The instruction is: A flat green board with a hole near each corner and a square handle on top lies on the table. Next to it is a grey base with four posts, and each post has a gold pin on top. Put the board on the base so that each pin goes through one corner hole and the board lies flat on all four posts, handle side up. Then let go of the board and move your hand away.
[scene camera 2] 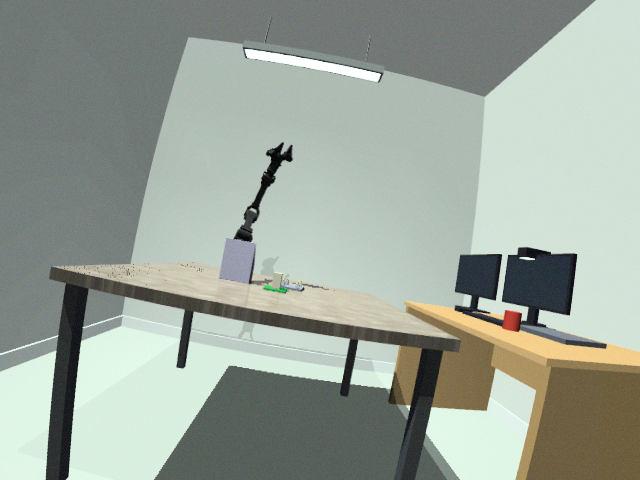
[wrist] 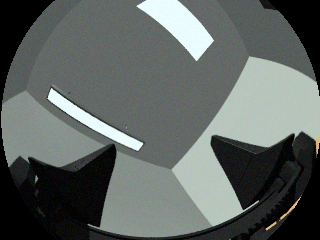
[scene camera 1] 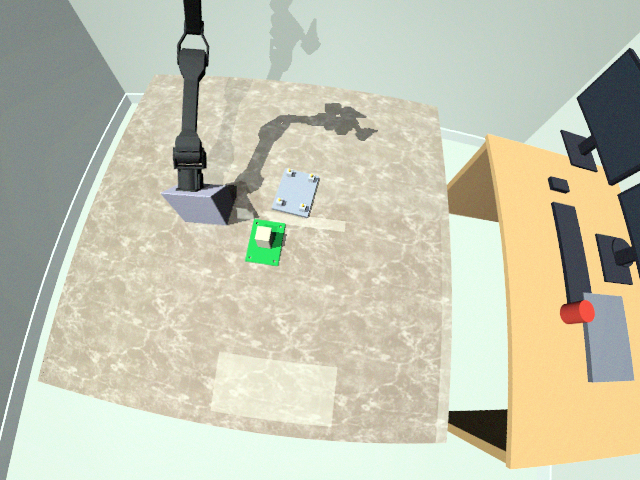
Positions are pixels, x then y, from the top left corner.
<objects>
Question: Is my gripper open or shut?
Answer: Open.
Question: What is my gripper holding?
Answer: Nothing.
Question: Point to a grey base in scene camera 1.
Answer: At 294, 190
</objects>
